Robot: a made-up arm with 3 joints. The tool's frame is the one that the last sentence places. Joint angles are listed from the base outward.
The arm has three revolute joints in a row. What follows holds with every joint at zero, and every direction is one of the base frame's. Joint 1 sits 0.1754 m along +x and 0.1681 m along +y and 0.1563 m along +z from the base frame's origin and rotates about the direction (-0.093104, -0.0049, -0.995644). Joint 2 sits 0.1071 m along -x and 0.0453 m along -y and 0.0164 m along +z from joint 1 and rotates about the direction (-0.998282, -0.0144, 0.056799). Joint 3 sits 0.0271 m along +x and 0.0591 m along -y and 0.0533 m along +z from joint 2 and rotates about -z. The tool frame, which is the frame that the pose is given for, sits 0.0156 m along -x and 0.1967 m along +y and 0.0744 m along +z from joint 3; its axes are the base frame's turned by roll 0.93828, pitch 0.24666 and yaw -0.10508 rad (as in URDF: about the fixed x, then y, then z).
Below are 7 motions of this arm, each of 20 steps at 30 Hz.
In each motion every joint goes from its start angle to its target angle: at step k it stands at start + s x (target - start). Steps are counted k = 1, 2, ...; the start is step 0. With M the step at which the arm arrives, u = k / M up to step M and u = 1 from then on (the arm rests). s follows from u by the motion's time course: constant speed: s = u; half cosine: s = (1 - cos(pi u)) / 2; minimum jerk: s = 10 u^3 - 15 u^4 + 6 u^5.
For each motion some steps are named. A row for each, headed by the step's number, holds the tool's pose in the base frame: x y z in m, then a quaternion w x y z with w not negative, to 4 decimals.
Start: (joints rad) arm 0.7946 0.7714 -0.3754
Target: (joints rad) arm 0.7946 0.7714 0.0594
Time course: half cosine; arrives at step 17
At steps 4, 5, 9, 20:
4: 0.1526 0.3769 0.1656 0.9096 0.0890 0.1243 -0.3863
5: 0.1576 0.3743 0.1641 0.9074 0.0867 0.1131 -0.3955
9: 0.1825 0.3590 0.1583 0.8927 0.0749 0.0557 -0.4408
20: 0.2129 0.3350 0.1558 0.8660 0.0589 -0.0197 -0.4962

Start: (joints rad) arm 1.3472 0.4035 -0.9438
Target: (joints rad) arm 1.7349 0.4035 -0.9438
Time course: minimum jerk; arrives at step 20
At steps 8, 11, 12, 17, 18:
8: 0.1987 0.4318 0.2462 0.8408 0.3105 0.1409 -0.4206
11: 0.2265 0.4287 0.2436 0.8188 0.3135 0.1219 -0.4653
12: 0.2355 0.4270 0.2428 0.8111 0.3143 0.1156 -0.4795
17: 0.2641 0.4196 0.2401 0.7846 0.3161 0.0951 -0.5248
18: 0.2659 0.4190 0.2400 0.7829 0.3162 0.0938 -0.5275

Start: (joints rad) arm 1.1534 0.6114 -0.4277
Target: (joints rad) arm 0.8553 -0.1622 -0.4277
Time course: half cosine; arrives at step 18
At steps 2, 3, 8, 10, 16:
2: 0.2090 0.3862 0.1957 0.8467 0.1843 0.0890 -0.4911
3: 0.2059 0.3862 0.2007 0.8492 0.1957 0.0825 -0.4834
8: 0.1716 0.3799 0.2455 0.8607 0.3047 0.0259 -0.4071
10: 0.1515 0.3723 0.2661 0.8580 0.3599 0.0013 -0.3664
16: 0.1038 0.3443 0.3048 0.8322 0.4802 -0.0436 -0.2738

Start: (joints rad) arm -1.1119 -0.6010 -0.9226
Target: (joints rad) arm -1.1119 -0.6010 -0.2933
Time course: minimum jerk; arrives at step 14
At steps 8, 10, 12, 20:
8: 0.1276 -0.0282 0.3256 0.4880 0.5178 0.4682 0.5240
10: 0.1292 -0.0022 0.3352 0.5247 0.5348 0.4701 0.4666
12: 0.1314 0.0120 0.3395 0.5436 0.5429 0.4702 0.4344
20: 0.1319 0.0148 0.3402 0.5471 0.5444 0.4701 0.4282

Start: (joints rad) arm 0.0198 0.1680 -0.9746
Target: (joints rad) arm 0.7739 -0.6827 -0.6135
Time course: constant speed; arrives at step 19
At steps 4, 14, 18, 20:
4: -0.0634 0.2181 0.3003 0.8617 0.3918 0.2405 0.2145
14: -0.0202 0.2717 0.3213 0.8056 0.5920 0.0147 0.0197
18: -0.0046 0.2827 0.3279 0.7552 0.6478 -0.0873 -0.0485
20: -0.0013 0.2847 0.3292 0.7404 0.6595 -0.1133 -0.0640

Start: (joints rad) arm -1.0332 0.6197 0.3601
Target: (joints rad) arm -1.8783 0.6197 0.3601
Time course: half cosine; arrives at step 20
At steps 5, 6, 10, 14, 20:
5: 0.0395 0.1910 0.2112 0.9143 0.2396 0.0542 0.3221
6: 0.0386 0.1838 0.2113 0.9053 0.2403 0.0595 0.3450
10: 0.0391 0.1486 0.2114 0.8530 0.2418 0.0853 0.4546
14: 0.0482 0.1146 0.2107 0.7876 0.2395 0.1097 0.5571
20: 0.0595 0.0926 0.2098 0.7343 0.2357 0.1259 0.6240

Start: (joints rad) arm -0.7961 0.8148 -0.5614
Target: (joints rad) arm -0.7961 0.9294 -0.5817
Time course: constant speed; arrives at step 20
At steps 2, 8, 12, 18, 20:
2: -0.0470 0.0976 0.1899 0.8592 -0.0437 0.2419 0.4487
8: -0.0478 0.0968 0.1850 0.8599 -0.0609 0.2383 0.4472
12: -0.0483 0.0963 0.1818 0.8603 -0.0723 0.2359 0.4461
18: -0.0489 0.0953 0.1769 0.8606 -0.0895 0.2323 0.4443
20: -0.0491 0.0950 0.1753 0.8607 -0.0952 0.2311 0.4436

